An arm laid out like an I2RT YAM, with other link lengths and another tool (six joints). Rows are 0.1 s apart.
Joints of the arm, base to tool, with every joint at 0 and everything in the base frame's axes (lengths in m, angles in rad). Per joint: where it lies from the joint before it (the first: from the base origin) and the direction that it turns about. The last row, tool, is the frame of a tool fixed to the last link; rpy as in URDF.
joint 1: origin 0.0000 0.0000 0.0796 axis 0 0 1
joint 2: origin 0.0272 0.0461 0.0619 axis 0 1 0
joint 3: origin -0.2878 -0.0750 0.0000 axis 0 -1 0
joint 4: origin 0.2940 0.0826 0.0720 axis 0 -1 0
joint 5: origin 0.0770 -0.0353 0.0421 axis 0 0 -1
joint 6: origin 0.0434 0.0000 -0.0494 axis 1 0 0
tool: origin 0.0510 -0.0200 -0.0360 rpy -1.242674 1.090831 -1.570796
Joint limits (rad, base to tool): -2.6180..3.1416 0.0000..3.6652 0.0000..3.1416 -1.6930..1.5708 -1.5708..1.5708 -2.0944..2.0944
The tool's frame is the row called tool.
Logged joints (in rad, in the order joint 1, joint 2, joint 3, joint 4, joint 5, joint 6), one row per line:
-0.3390, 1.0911, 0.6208, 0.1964, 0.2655, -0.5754
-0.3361, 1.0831, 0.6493, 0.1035, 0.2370, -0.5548
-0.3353, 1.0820, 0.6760, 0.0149, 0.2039, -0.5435
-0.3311, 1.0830, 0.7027, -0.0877, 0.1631, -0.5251
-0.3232, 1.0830, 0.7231, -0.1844, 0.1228, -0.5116
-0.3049, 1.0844, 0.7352, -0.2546, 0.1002, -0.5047
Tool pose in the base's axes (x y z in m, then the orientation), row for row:
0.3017, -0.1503, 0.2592, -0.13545, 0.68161, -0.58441, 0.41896
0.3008, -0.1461, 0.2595, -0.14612, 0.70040, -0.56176, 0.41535
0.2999, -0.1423, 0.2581, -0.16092, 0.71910, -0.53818, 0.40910
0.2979, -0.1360, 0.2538, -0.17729, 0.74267, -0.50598, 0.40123
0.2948, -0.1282, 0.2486, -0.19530, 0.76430, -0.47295, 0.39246
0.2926, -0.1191, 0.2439, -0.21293, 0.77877, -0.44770, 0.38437
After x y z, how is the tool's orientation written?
As a quaternion, x y z w.
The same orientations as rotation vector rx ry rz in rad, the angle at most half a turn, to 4 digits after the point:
-0.3397, 1.7093, -1.4655
-0.3670, 1.7593, -1.4111
-0.4054, 1.8115, -1.3557
-0.4482, 1.8777, -1.2793
-0.4958, 1.9403, -1.2007
-0.5426, 1.9845, -1.1409

